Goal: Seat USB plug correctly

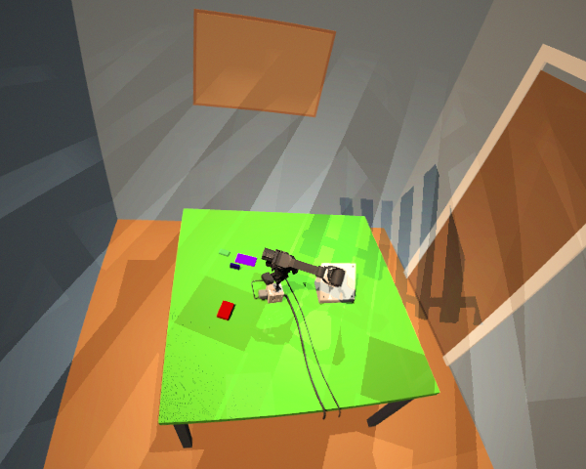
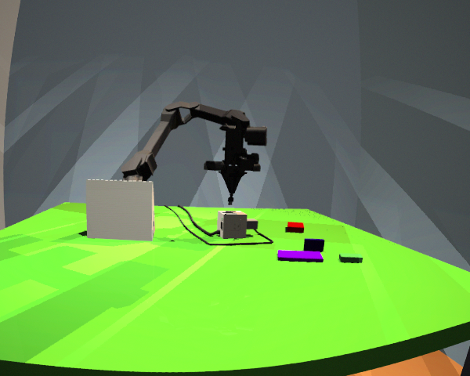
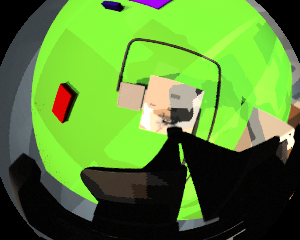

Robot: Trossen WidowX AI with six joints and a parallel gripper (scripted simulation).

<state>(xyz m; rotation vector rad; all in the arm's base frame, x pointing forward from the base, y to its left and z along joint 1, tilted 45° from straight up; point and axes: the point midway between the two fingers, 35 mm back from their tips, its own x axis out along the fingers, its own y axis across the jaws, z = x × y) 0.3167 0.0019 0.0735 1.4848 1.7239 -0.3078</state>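
Now: the black USB plug 2 cm below my gripper tip. Round my gripper tip: red block 26 cm ahead, 13 cm below, 7 cm to the left; then dark blue block 21 cm to the right, 20 cm ahead, 12 cm below.
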